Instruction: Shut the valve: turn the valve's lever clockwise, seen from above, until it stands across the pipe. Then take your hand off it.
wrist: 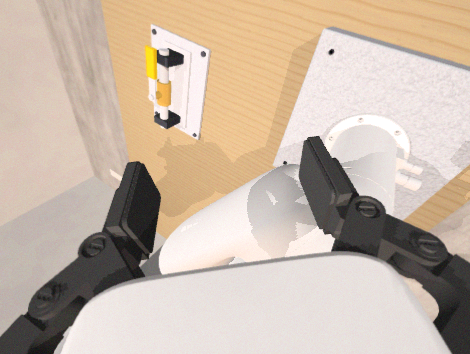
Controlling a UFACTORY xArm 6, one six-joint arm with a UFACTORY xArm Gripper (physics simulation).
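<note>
The valve has an orange body on a white pipe, held by two black brackets on a white plate at the upper left. Its yellow lever lies along the pipe, beside its upper part in the view, not across it. My gripper is open, with nothing between its fingers. Its two black fingers are apart from the valve, which shows beyond them, above the left finger in the view.
A wooden table top carries the valve plate. A speckled grey base plate at the right bears the arm's round flange, and white arm links show behind the fingers. Shadows fall on the wood near the valve. The table's edge runs at the left.
</note>
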